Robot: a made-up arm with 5 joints.
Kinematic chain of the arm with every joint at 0, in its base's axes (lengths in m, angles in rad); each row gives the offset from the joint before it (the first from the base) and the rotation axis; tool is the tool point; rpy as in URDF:
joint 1: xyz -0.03 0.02 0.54 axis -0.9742 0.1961 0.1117
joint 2: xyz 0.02 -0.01 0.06 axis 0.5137 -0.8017 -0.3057
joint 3: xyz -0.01 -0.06 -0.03 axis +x
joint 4: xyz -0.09 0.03 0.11 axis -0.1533 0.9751 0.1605
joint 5: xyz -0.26 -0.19 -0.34 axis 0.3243 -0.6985 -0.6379
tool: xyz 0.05 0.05 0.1 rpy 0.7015 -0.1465 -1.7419
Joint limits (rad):
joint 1: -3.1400..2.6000
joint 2: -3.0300..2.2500
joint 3: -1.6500..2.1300
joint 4: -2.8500..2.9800
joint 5: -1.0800..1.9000
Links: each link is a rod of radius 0.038 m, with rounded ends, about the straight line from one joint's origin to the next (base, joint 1, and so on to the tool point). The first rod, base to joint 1, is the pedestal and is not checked.
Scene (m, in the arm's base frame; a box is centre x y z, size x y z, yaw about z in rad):
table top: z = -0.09
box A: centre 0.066 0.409 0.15 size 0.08 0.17 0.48 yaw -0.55
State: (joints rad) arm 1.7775 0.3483 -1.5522 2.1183 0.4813
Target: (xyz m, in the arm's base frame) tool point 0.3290 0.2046 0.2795
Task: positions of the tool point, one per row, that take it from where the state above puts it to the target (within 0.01 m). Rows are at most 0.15 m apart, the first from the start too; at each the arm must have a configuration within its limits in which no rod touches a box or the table.
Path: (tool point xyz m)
1: -0.1481 0.2579 0.2178
2: -0.0677 0.2538 0.1896
3: 0.0210 0.2109 0.1629
4: 0.1057 0.1302 0.1530
5: 0.1854 0.1658 0.1796
6: 0.2610 0.1909 0.2225
7: 0.3290 0.2046 0.2795

